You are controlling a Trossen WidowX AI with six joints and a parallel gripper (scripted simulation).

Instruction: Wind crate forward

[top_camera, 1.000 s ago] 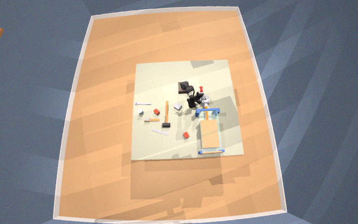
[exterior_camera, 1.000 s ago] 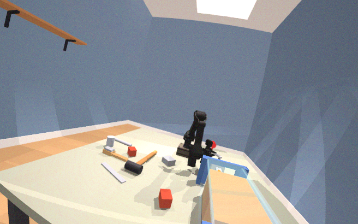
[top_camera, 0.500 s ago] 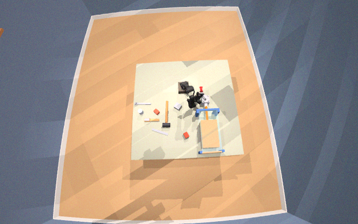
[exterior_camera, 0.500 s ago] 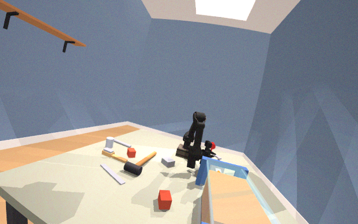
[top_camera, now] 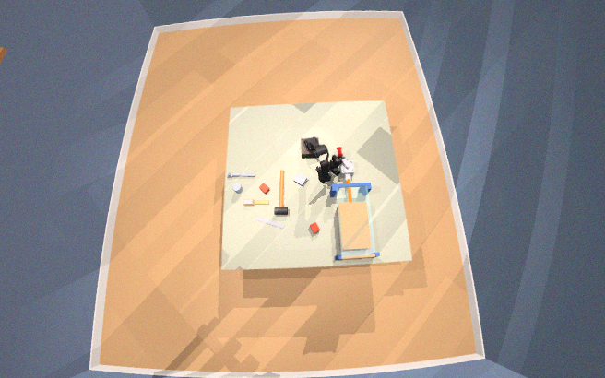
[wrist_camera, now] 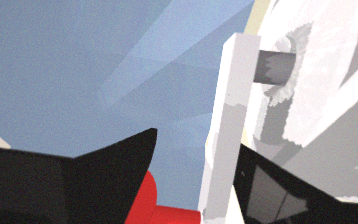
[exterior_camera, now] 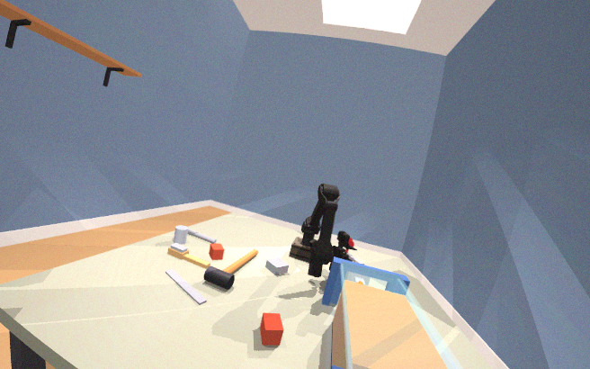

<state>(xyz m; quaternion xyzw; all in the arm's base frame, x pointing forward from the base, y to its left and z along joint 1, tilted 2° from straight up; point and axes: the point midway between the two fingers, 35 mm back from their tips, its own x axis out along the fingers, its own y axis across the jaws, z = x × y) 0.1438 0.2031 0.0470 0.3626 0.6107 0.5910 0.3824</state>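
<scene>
Now: the crank arm 1 cm behind my gripper tip, 1 cm to the right of it and 1 cm below it. Also, from my gripper tip: blue steel frame: 21 cm ahead, 3 cm to the left, 2 cm below; then white hand winch: 3 cm ahead, 1 cm to the left, 9 cm below; then red knob: 4 cm behind, 4 cm to the right, 2 cm above.
</scene>
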